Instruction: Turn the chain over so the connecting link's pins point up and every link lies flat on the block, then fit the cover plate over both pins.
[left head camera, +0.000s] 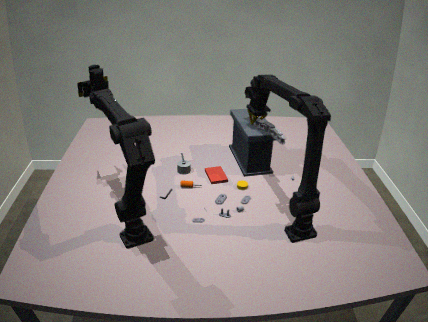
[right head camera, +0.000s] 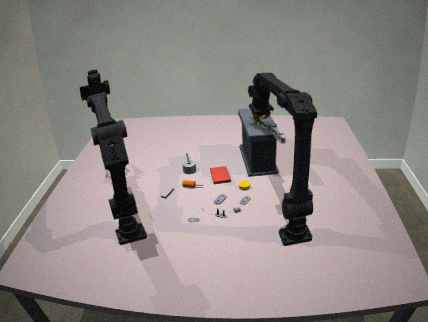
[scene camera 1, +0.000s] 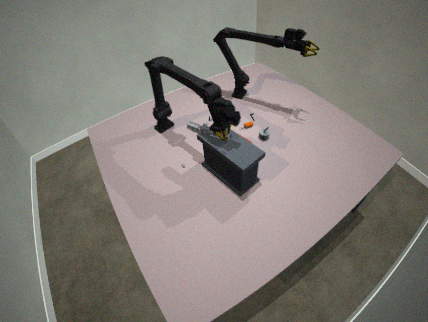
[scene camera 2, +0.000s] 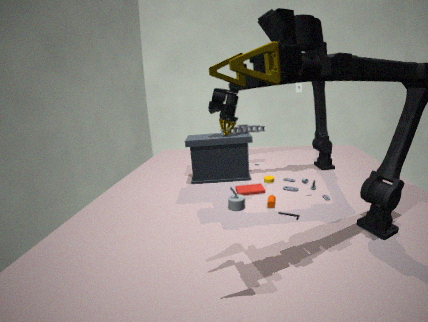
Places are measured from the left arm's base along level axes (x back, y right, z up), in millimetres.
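Where they show: left gripper, fingertip midpoint: (scene camera 1: 318, 51) (scene camera 2: 218, 68); right gripper, fingertip midpoint: (left head camera: 253, 123) (right head camera: 258, 122) (scene camera 1: 226, 139) (scene camera 2: 224, 135); left arm's base, origin of the base link: (left head camera: 136, 238) (right head camera: 131, 235) (scene camera 1: 239, 94) (scene camera 2: 376, 227); right arm's base, origin of the base link: (left head camera: 300, 233) (right head camera: 295, 236) (scene camera 1: 164, 126) (scene camera 2: 324, 166).
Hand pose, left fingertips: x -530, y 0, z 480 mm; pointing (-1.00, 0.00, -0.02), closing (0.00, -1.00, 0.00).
Note:
Things, the pixels of their top centre, and the offset from my left fingertips.
- grey chain, middle of its top: (right head camera: 278, 130) (left head camera: 277, 130) (scene camera 1: 195, 124) (scene camera 2: 253, 125) dx +448, dy +723, dz -225 mm
- dark block, middle of its top: (scene camera 1: 229, 143) (right head camera: 258, 120) (left head camera: 253, 121) (scene camera 2: 218, 135) dx +251, dy +736, dz -260 mm
- two-pin link, middle of its top: (right head camera: 220, 209) (left head camera: 225, 209) dx +568, dy +378, dz -448 mm
- small roller, middle of its top: (left head camera: 240, 206) dx +575, dy +449, dz -458 mm
- red box, middle of its top: (scene camera 2: 250, 188) (right head camera: 220, 173) (left head camera: 216, 173) dx +301, dy +499, dz -465 mm
- yellow disc, middle of its top: (right head camera: 244, 183) (left head camera: 242, 183) dx +436, dy +558, dz -461 mm
- orange screwdriver, middle of its top: (scene camera 2: 271, 195) (left head camera: 191, 181) (right head camera: 192, 181) dx +324, dy +353, dz -450 mm
- hex key, middle of its top: (left head camera: 166, 192) dx +318, dy +229, dz -474 mm
- rod, middle of its top: (scene camera 2: 235, 186) (left head camera: 183, 154) (right head camera: 188, 154) (scene camera 1: 265, 126) dx +185, dy +387, dz -390 mm
The grey chain (left head camera: 275, 133) (right head camera: 275, 131) (scene camera 1: 194, 126) (scene camera 2: 252, 128) reaches past one edge of the dark block (left head camera: 254, 150) (right head camera: 261, 152) (scene camera 1: 225, 170) (scene camera 2: 220, 162), at about the height of its top. My right gripper (left head camera: 253, 122) (right head camera: 257, 121) (scene camera 1: 223, 137) (scene camera 2: 226, 133) is shut on one end of the chain, low over the block's top. The pins' direction is too small to tell. Loose link plates (left head camera: 221, 199) (right head camera: 220, 199) (scene camera 2: 290, 189) lie on the table; which is the cover plate I cannot tell. My left gripper (scene camera 1: 315, 49) (scene camera 2: 220, 68) is open, empty and raised far from the block.
A two-pin link (left head camera: 225, 215) (right head camera: 221, 215) stands pins up near a small roller (left head camera: 240, 209). A red box (left head camera: 216, 175), yellow disc (left head camera: 242, 185), orange screwdriver (left head camera: 187, 184), hex key (left head camera: 166, 194) and grey pot with a rod (left head camera: 184, 167) lie between the arms.

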